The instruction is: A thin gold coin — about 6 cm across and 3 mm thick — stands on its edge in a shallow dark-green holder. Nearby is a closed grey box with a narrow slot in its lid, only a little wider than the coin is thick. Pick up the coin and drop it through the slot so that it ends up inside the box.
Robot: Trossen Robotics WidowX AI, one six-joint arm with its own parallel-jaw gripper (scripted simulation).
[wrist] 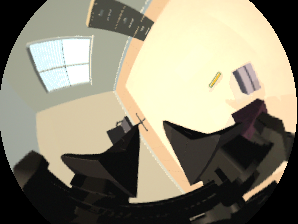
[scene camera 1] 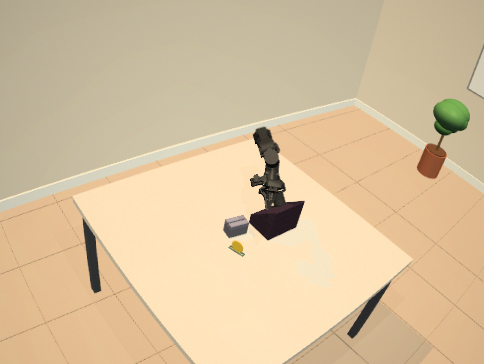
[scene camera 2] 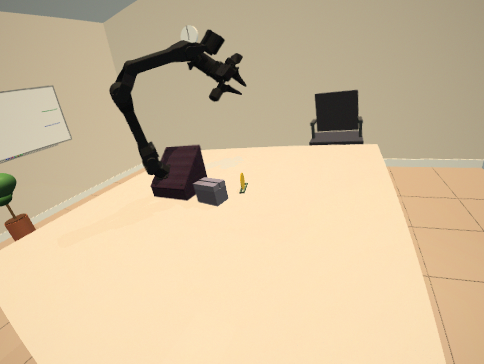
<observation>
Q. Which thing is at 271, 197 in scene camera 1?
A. My gripper.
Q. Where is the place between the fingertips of my gripper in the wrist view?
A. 150, 125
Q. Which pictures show my gripper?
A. The wrist view, scene camera 1 and scene camera 2: all of them.
</observation>
